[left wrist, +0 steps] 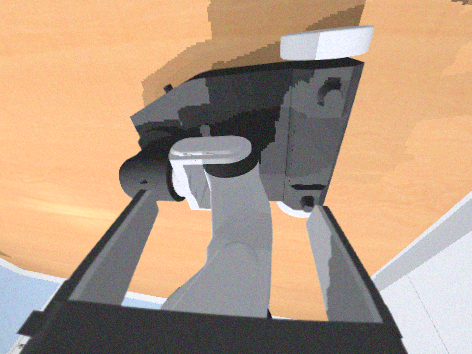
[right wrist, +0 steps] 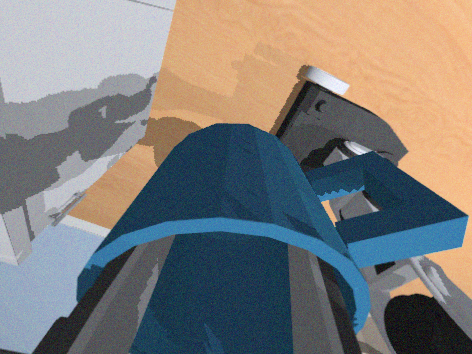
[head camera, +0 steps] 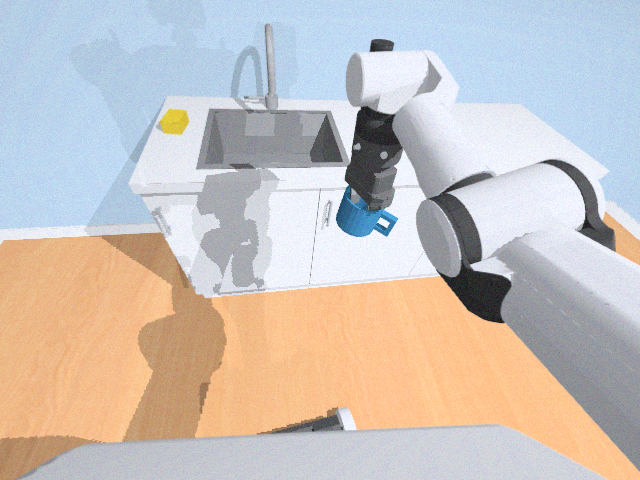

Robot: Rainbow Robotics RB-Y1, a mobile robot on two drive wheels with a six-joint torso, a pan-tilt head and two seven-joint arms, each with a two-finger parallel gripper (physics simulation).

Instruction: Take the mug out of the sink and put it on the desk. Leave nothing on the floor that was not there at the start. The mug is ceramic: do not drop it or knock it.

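Places are measured from the robot's base along level axes (x right, y up, z back), in centimetres.
Pixels of known places: left gripper, fingertip midpoint: (left wrist: 234,207); right gripper, fingertip midpoint: (right wrist: 235,220).
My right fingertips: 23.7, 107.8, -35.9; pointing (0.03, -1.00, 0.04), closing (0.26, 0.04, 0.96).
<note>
Behind a point stands the place of what it marks, as x, y, z.
The blue ceramic mug (head camera: 361,216) @[21.4, 110.7, -31.8] hangs on my right gripper (head camera: 370,200), clear of the sink (head camera: 270,138) @[11.9, 79.1, -115.6], in front of the white cabinet doors and above the wooden floor. In the right wrist view the mug (right wrist: 227,211) @[27.8, 111.5, -37.4] fills the frame with its mouth towards the camera. Both grey fingers reach inside it and press against its wall, and the handle points right. My left gripper (left wrist: 234,207) @[-21.2, 57.2, 15.4] is open and empty, pointing down at the floor and my own base.
A white counter holds the sink, a grey faucet (head camera: 270,67) @[11.7, 114.4, -98.4] and a yellow sponge (head camera: 174,121) @[-23.4, 95.6, -101.6] at its left end. A flat grey surface (head camera: 318,454) @[2.4, 136.3, 1.8] runs along the bottom edge of the head view. My base (right wrist: 340,119) @[14.9, 16.9, 13.8] stands on the floor below the mug.
</note>
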